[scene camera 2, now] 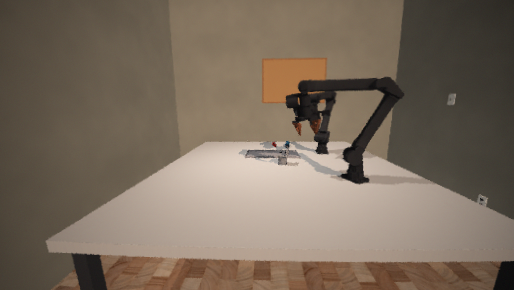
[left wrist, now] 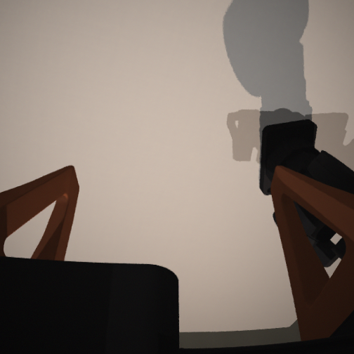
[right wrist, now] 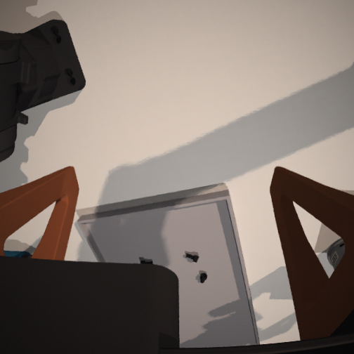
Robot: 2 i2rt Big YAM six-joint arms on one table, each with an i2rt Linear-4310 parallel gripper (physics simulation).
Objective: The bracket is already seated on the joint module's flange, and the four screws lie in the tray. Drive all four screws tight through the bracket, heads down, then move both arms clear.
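Frame: origin at the left arm's base, x up, y back, z right, level; millimetres.
Seen in the pictures: left gripper, between the fingertips: (scene camera 2: 307, 133); right gripper, between the fingertips: (scene camera 2: 316, 132); left arm's base, origin of its link: (scene camera 2: 354, 179); right arm's base, origin of its link: (scene camera 2: 321, 152).
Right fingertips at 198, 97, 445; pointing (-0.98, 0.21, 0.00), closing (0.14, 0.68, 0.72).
Observation:
Pixels of each thing's top centre, then the offset from my right fingertips to it, as dx, dy, dz.
- grey tray, centre of its top: (scene camera 2: 271, 152) -182, -248, +240
- joint module with its bracket, centre of its top: (scene camera 2: 282, 155) -134, -306, -28
The grey tray (scene camera 2: 272, 153) lies at the far side of the table. In the right wrist view the tray (right wrist: 168, 260) is right below, with three small dark screws (right wrist: 197, 267) visible on it. The joint module with its bracket (scene camera 2: 282, 159) stands just in front of the tray and shows at the right edge of the right wrist view (right wrist: 333, 253). My right gripper (right wrist: 177, 169) is open and empty, high above the tray; it also shows in the scene view (scene camera 2: 306, 126). My left gripper (left wrist: 177, 168) is open and empty over bare table. In the scene view it is hard to tell apart from the right one.
Red (scene camera 2: 274, 144) and blue (scene camera 2: 287, 144) tool handles lie behind the tray. An arm base (right wrist: 38, 70) is at the upper left of the right wrist view, and a base (left wrist: 288, 151) stands beside my left gripper. The near arm's base (scene camera 2: 354, 175) stands right of the module.

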